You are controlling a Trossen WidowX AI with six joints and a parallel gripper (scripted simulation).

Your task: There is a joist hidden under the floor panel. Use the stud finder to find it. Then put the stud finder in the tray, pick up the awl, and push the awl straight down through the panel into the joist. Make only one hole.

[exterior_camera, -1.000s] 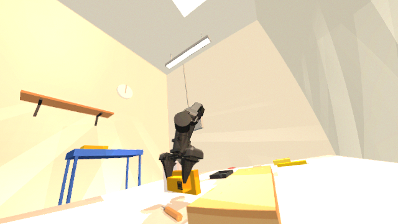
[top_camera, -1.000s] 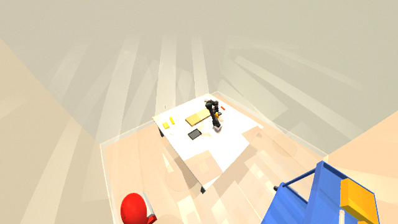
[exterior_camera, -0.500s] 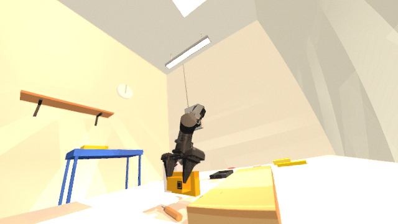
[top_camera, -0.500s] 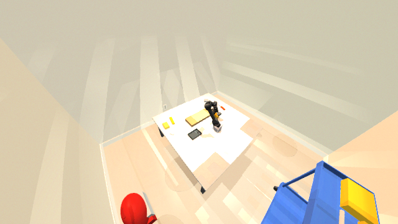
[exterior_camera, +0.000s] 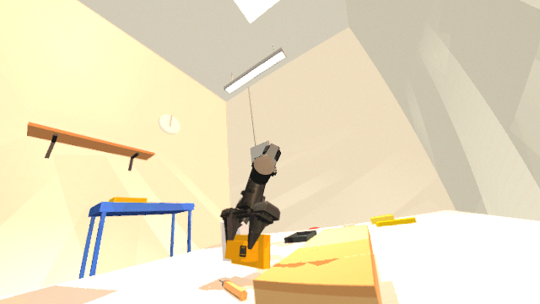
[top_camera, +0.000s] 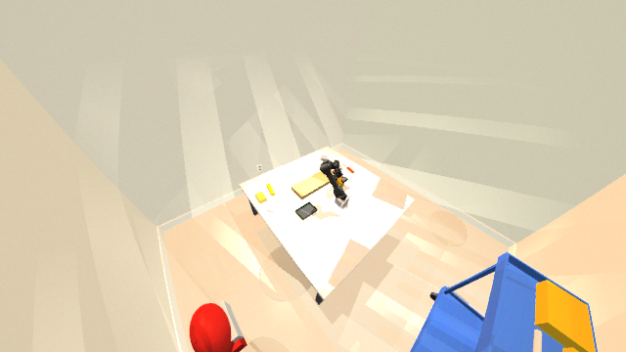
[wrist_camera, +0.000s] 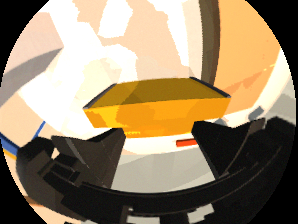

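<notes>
Now: the orange stud finder 2 cm ahead of my gripper tip and 1 cm below it. Round my gripper tip: awl: 1 cm behind, 3 cm to the right, 7 cm below; then dark tray: 3 cm behind, 50 cm to the left, 6 cm below.
</notes>
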